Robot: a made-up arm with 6 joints. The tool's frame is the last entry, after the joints.
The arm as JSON. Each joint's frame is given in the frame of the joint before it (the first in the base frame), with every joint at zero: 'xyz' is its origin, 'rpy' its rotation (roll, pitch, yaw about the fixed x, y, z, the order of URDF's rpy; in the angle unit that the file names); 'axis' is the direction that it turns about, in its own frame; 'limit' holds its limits. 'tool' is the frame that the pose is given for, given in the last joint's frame.
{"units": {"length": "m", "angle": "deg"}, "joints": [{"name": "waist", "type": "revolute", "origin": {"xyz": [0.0, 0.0, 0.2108], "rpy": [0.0, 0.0, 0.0]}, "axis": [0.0, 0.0, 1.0], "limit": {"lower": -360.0, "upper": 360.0}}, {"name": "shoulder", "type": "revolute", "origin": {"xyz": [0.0, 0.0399, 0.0], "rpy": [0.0, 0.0, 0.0]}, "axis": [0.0, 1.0, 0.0], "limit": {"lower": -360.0, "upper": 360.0}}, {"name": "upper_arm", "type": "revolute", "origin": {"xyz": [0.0, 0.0, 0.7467], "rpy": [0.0, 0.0, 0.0]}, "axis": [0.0, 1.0, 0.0], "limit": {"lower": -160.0, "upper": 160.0}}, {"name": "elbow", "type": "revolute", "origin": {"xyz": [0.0, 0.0, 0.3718], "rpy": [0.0, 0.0, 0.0]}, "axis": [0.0, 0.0, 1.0], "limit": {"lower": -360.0, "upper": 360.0}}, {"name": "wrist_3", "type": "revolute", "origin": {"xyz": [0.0, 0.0, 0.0], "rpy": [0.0, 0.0, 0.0]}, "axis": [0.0, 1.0, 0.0], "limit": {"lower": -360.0, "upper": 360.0}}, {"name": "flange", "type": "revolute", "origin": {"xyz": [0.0, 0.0, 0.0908], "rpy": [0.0, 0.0, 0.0]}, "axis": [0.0, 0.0, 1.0], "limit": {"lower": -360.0, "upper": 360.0}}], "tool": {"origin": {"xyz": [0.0, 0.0, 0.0], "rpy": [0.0, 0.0, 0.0]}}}
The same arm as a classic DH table. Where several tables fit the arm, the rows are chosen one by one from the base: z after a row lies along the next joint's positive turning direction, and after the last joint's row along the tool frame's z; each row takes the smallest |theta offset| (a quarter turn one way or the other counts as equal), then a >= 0, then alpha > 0; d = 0 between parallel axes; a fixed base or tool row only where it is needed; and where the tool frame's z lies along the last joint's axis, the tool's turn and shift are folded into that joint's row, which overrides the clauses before.
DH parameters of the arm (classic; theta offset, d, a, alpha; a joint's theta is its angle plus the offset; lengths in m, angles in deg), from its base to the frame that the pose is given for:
waist: 0 0.2108 0 -90
shoulder: -90 0 0.7467 0
upper_arm: 90 0.0399 0 90
elbow: 0 0.3718 0 -90
wrist_3: 0 0 0 90
flange: 0 0.0908 0 0
Joint limits (deg, base to tool): -360..360 -360..360 -160..160 -360..360 -360..360 -360..360

